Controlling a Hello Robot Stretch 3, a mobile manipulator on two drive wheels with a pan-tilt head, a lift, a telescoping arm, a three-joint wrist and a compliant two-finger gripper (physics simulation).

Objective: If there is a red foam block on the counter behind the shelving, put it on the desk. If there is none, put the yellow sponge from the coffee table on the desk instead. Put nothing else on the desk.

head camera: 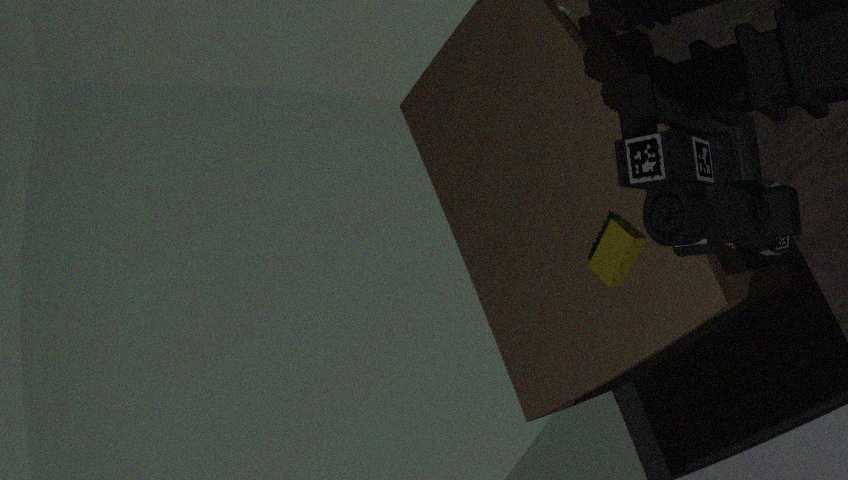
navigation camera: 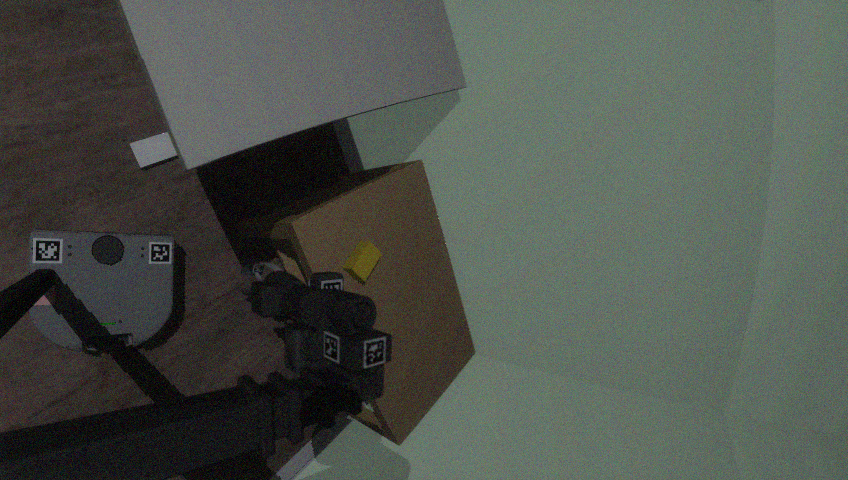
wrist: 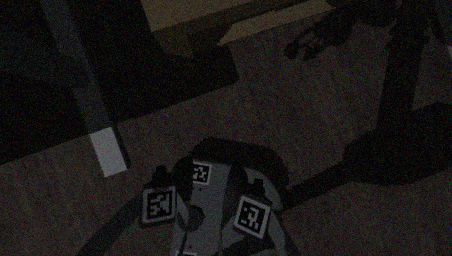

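Seen in the pictures: gripper, fingertip midpoint: [navigation camera: 248, 279] [wrist: 209, 177]; robot's base, origin of the base link: [navigation camera: 108, 248] [wrist: 196, 198].
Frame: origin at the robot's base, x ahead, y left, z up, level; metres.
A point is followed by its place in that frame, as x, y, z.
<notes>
A yellow block, like a sponge [head camera: 615, 255] @(0.007, -0.606, 0.495) [navigation camera: 363, 261] @(0.002, -0.603, 0.495), lies on a brown wooden top [head camera: 505, 208] @(-0.106, -0.926, 0.450) [navigation camera: 428, 333] @(-0.276, -0.960, 0.450); I cannot tell from these views whether this is the desk or the coffee table. My gripper [wrist: 209, 177] @(-0.023, -0.233, 0.610) is open in the wrist view, its two tagged fingertips apart and nothing between them. In the head and navigation views the wrist overlaps the wooden top's near edge, beside the yellow block and not visibly touching it. The fingertips are hard to make out there. No red foam block, counter or shelving shows.
A large pale grey surface [navigation camera: 285, 59] @(0.360, -0.221, 0.720) [head camera: 773, 457] @(0.238, -0.215, 0.720) stands beside the wooden top, with a dark gap between. A small pale rectangular piece [navigation camera: 153, 151] [wrist: 109, 151] is near its corner. A green wall [head camera: 208, 237] @(-0.071, -1.160, 1.028) [navigation camera: 595, 208] @(0.184, -1.015, 1.014) lies beyond. My base [navigation camera: 119, 279] @(-0.074, -0.029, 0.160) is on the wood floor.
</notes>
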